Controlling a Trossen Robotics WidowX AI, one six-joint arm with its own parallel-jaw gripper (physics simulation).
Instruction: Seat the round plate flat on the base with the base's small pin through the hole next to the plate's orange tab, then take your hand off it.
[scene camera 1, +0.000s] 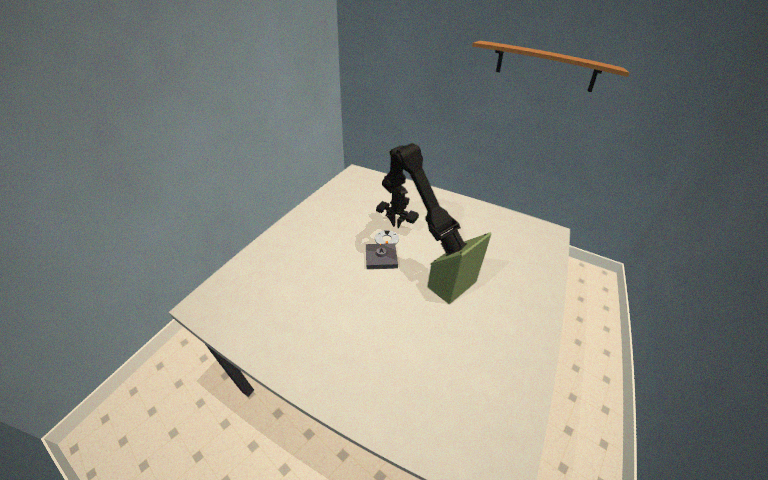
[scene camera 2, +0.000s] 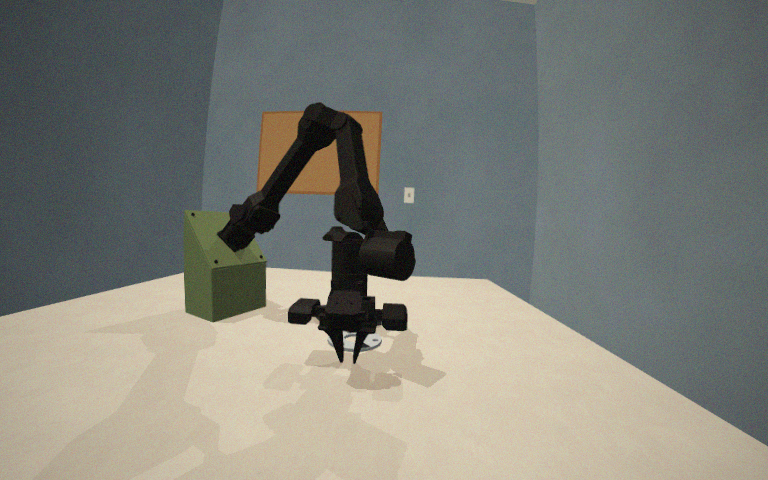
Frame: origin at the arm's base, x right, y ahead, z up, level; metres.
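Seen in the pictures: gripper, fingertip midpoint: (scene camera 1: 396, 227) (scene camera 2: 348, 362); arm's base, link origin: (scene camera 1: 456, 249) (scene camera 2: 233, 238).
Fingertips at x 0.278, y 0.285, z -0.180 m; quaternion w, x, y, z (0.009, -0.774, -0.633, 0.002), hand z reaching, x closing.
Note:
Offsets run from my fingertips to a thing's top centre. Level surfaces: height alone.
The round plate {dy +0.017, dx -0.093, dz +0.022 m} (scene camera 1: 378, 237) (scene camera 2: 369, 344) is a pale ring with a dark mark and an orange tab, close beside the dark square base {dy +0.004, dx -0.217, dz +0.040 m} (scene camera 1: 389, 260). The tab faces the base in scene camera 1. Whether the plate's edge touches the base is unclear. The base has a raised round boss on top; its small pin is too small to make out. The base does not show in scene camera 2. My gripper (scene camera 1: 394, 225) (scene camera 2: 348, 361) is shut to a narrow gap and empty, fingers pointing down, on the plate's side away from the base. In scene camera 2 its fingers hide part of the plate.
A green wedge-shaped mount (scene camera 1: 459, 271) (scene camera 2: 238, 291) carries the arm and stands to one side of the base on the pale table {dz +0.000 m} (scene camera 1: 351, 350) (scene camera 2: 509, 396). The table's edges show in scene camera 1. A wooden rail (scene camera 1: 549, 55) is on the wall.

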